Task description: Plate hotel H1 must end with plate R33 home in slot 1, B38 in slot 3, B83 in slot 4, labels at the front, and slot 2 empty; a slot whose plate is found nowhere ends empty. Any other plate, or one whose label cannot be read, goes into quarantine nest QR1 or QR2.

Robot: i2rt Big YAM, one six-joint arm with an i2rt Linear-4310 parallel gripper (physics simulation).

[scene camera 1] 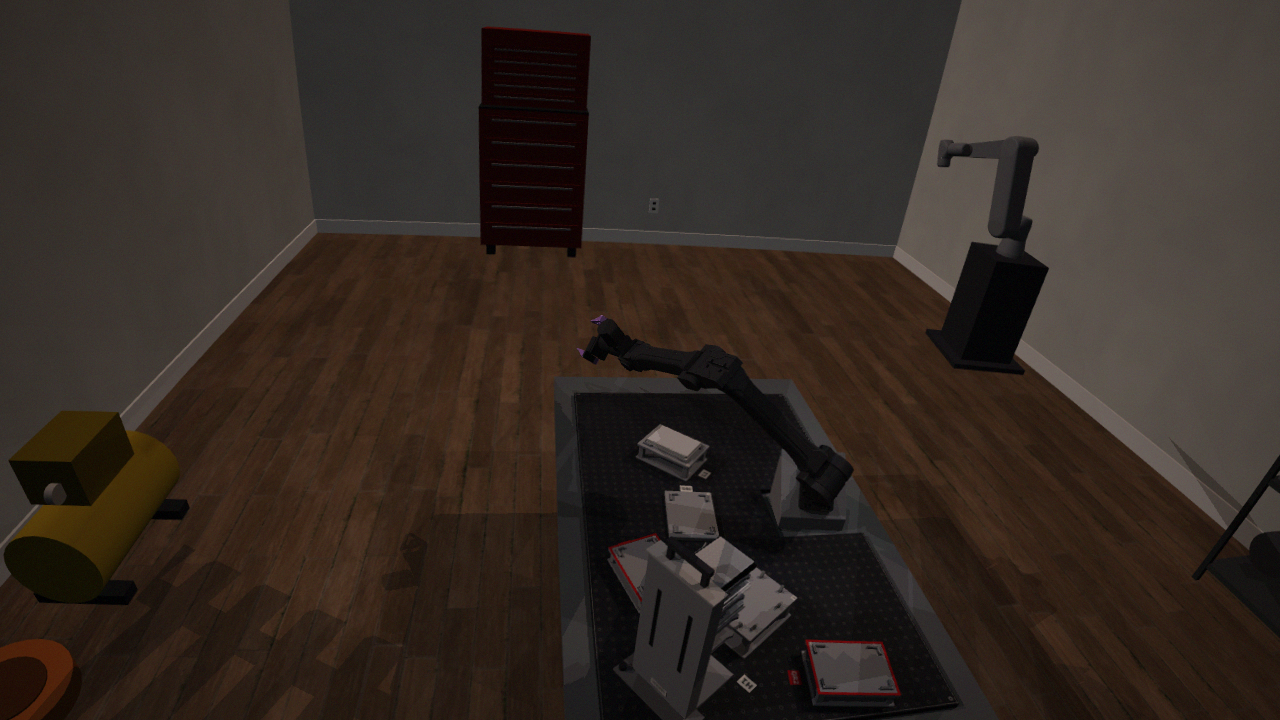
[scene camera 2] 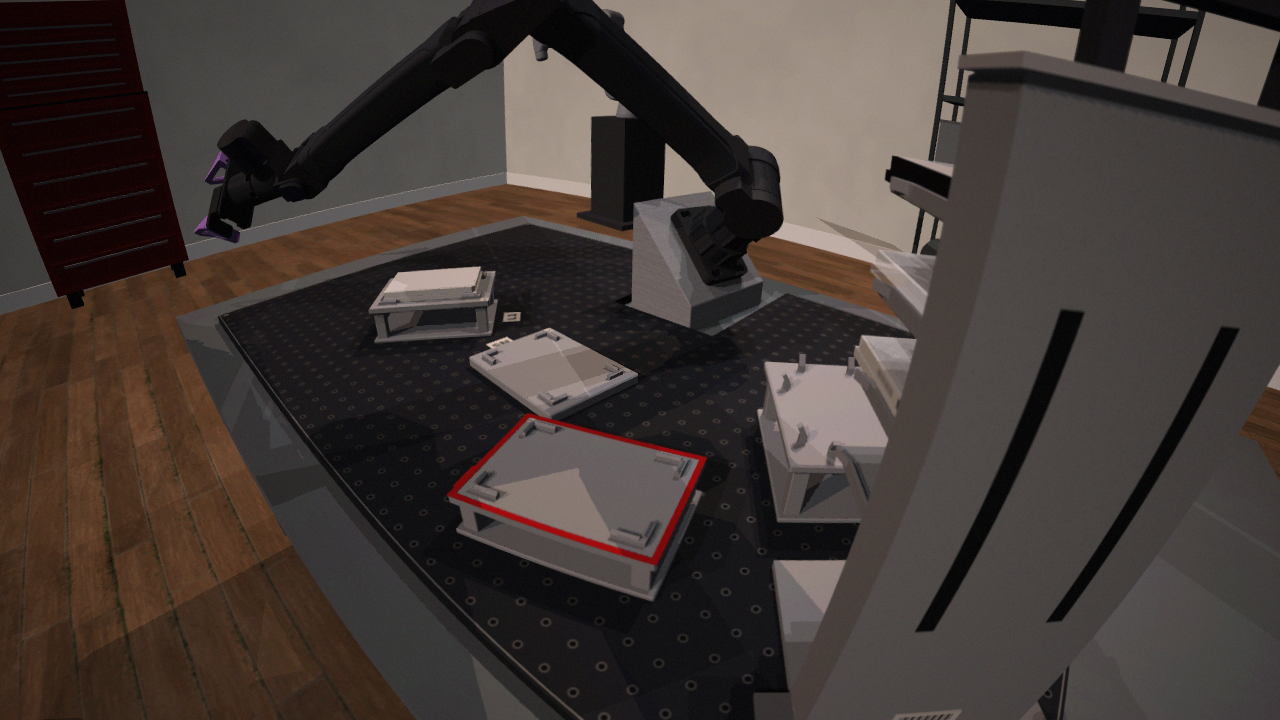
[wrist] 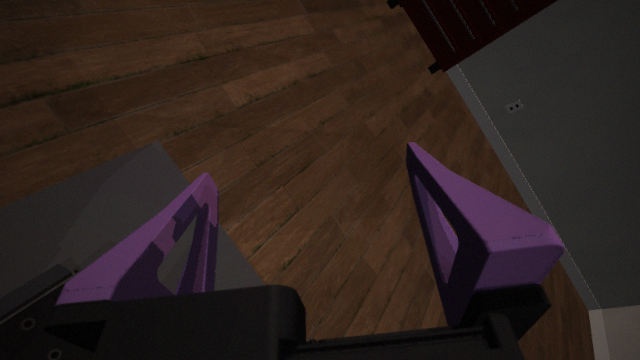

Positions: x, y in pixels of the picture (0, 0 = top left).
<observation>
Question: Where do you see a grey nest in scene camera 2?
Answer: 554, 376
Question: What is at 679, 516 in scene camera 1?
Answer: A grey nest.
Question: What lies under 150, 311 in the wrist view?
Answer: The gripper.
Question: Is the gripper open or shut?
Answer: Open.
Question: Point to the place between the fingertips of the gripper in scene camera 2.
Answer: At 202, 207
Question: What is the gripper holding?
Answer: Nothing.
</observation>
